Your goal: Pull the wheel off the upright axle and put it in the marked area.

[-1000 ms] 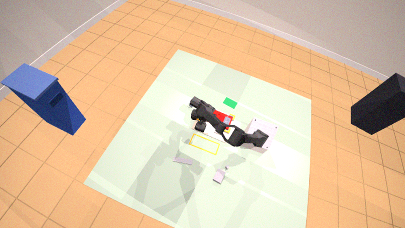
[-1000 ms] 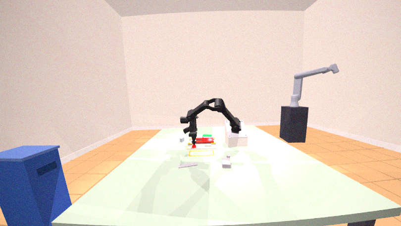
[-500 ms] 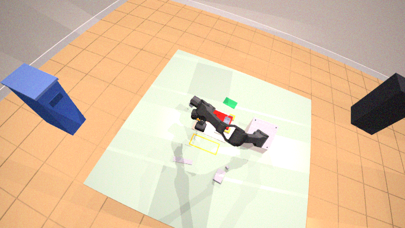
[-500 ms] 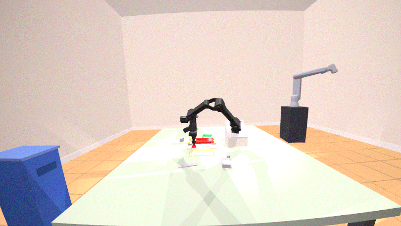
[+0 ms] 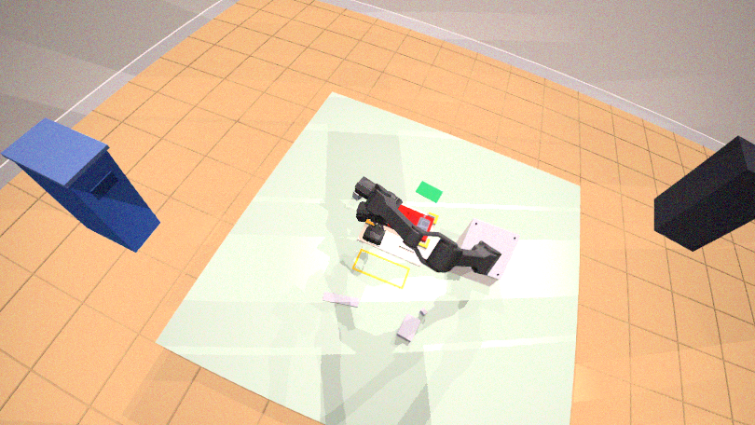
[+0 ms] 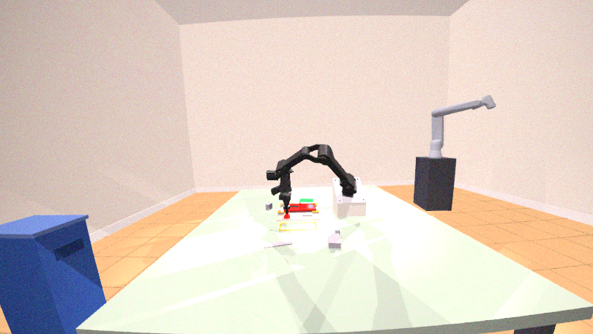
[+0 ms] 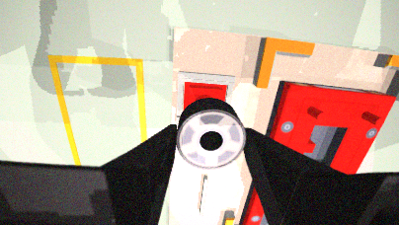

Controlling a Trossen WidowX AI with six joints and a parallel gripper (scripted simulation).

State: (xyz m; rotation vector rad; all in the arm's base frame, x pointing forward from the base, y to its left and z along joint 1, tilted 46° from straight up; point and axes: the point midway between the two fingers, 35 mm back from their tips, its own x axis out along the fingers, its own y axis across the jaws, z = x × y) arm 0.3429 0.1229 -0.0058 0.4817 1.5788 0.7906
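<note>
Right now the wheel is right at my gripper tip. Round my gripper tip: grey cube: 15 cm ahead, 13 cm to the right, 5 cm below; then green block: 9 cm behind, 32 cm to the right, 7 cm below.
</note>
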